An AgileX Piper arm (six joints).
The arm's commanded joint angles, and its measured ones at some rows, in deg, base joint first. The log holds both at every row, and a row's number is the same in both.
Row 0, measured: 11.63 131.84 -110.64 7.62 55.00 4.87
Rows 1 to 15, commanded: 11.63 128.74 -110.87 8.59 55.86 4.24; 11.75 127.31 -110.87 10.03 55.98 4.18; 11.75 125.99 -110.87 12.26 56.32 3.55; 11.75 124.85 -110.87 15.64 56.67 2.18; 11.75 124.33 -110.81 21.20 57.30 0.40; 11.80 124.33 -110.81 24.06 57.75 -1.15; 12.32 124.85 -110.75 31.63 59.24 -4.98; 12.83 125.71 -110.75 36.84 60.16 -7.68; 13.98 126.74 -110.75 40.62 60.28 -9.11; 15.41 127.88 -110.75 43.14 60.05 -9.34; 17.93 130.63 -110.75 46.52 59.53 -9.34; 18.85 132.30 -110.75 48.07 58.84 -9.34; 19.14 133.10 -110.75 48.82 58.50 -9.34; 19.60 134.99 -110.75 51.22 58.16 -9.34; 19.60 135.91 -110.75 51.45 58.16 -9.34
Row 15, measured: 19.42 134.13 -110.64 49.50 58.61 -8.65
